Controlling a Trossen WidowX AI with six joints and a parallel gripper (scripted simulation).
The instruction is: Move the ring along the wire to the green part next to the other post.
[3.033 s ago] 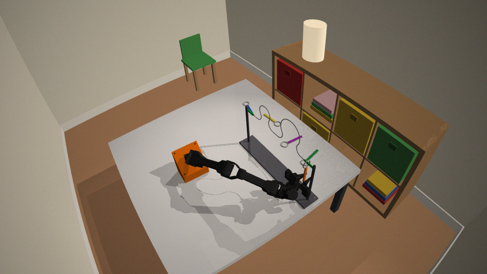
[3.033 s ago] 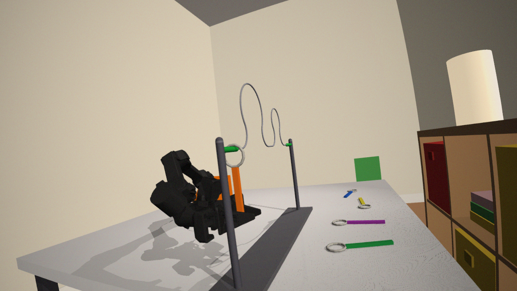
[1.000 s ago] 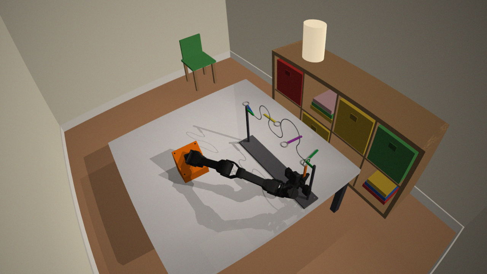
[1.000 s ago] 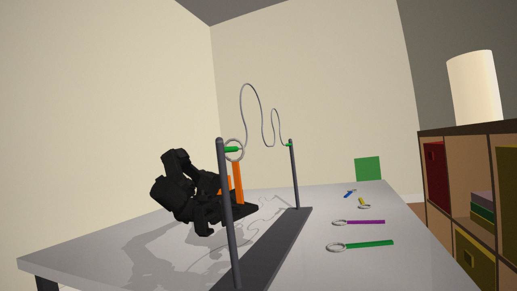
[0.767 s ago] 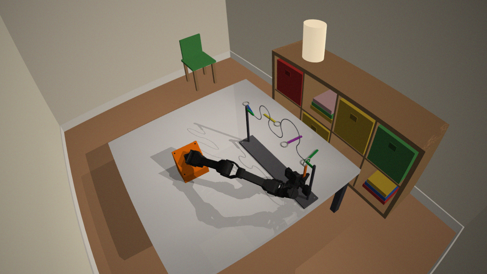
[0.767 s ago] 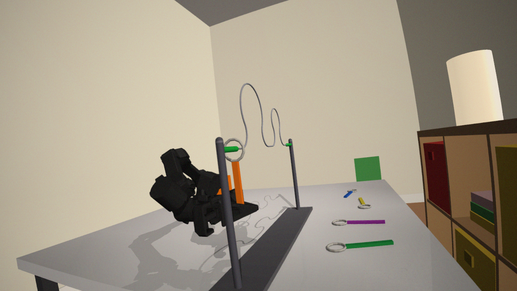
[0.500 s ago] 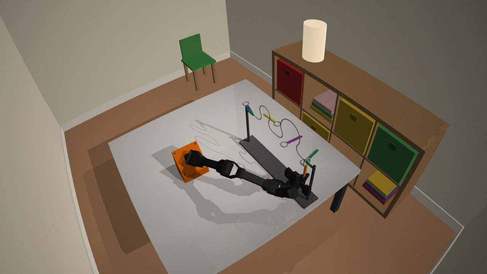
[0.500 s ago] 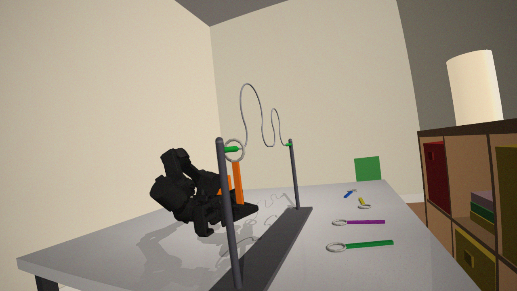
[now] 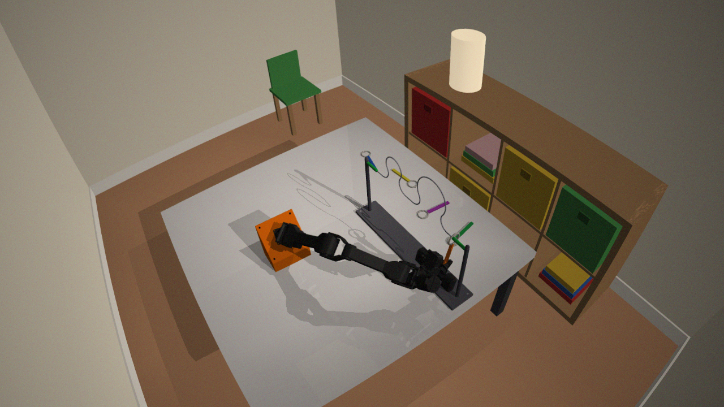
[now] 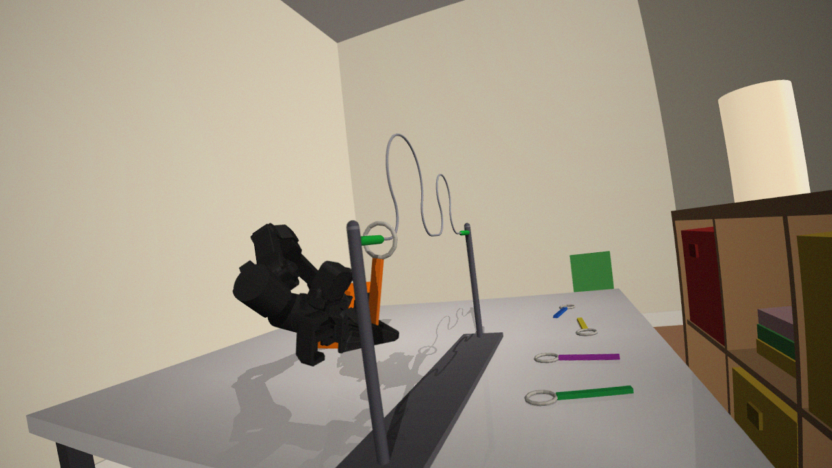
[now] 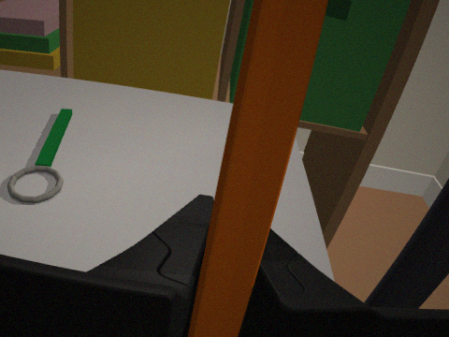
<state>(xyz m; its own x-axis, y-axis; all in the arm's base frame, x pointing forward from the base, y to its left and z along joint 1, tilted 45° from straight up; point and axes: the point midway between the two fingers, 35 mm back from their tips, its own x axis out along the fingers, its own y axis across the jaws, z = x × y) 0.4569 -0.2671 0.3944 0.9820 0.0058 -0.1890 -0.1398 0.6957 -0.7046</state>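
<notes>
Right now the ring with orange handle is 9 cm above my gripper tip and 2 cm behind it. The rest, counted from my gripper tip: purple-handled ring: 38 cm to the left, 16 cm ahead, 15 cm below; green-handled ring: 19 cm to the left, 18 cm ahead, 15 cm below.
</notes>
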